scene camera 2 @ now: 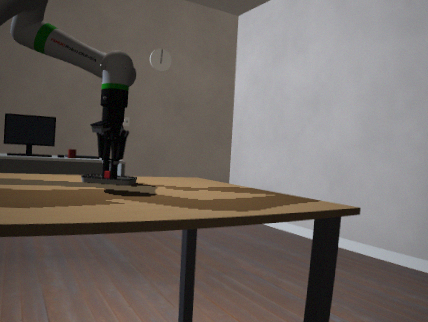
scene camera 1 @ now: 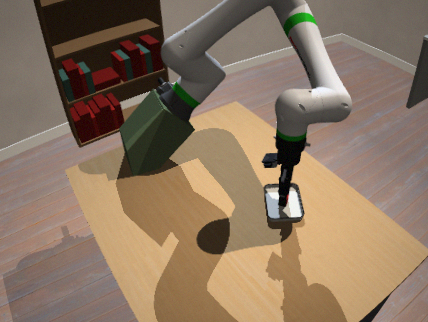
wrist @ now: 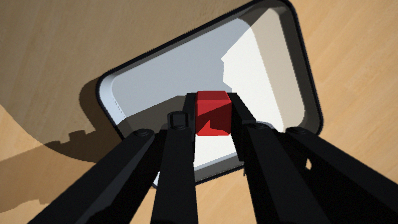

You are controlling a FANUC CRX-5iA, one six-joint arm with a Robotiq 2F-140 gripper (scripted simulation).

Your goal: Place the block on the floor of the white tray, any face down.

Labels:
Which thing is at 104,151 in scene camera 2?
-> My gripper.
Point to a white tray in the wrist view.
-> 263,58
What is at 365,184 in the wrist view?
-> My gripper.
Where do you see a white tray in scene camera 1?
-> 294,208

